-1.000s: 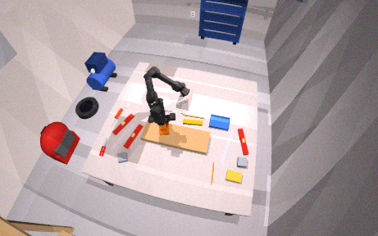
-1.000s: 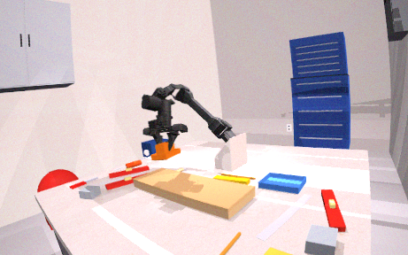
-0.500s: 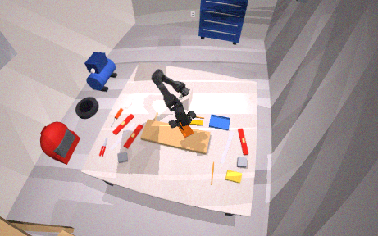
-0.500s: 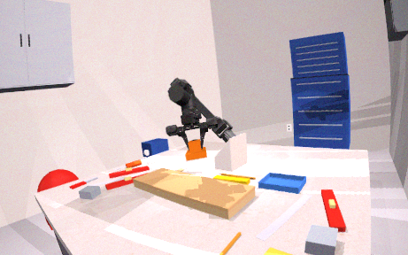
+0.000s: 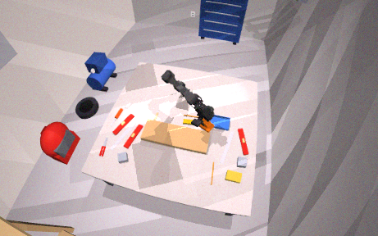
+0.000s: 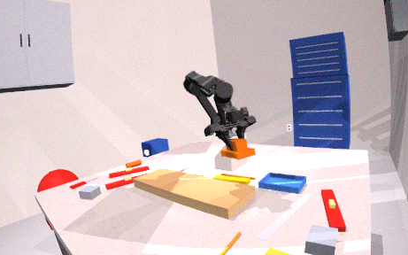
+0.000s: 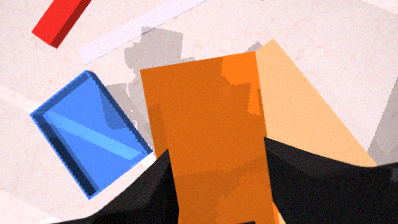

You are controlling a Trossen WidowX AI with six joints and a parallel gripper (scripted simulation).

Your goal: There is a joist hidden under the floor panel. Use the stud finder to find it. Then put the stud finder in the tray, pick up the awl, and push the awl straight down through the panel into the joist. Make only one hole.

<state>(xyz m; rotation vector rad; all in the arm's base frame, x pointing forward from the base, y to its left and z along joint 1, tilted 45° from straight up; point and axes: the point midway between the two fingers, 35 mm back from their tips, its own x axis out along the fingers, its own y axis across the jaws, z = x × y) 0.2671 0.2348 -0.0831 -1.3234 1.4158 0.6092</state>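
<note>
My gripper tip is now 2 cm to the left of the orange stud finder, 2 cm below it and 1 cm past it. From my gripper tip the other things lie so: yellow block (31 cm to the left, 26 cm ahead, 17 cm below); then blue tray (17 cm below, 16 cm behind, 9 cm to the left); then yellow bar (18 cm below, 12 cm to the right, 9 cm behind).
</note>
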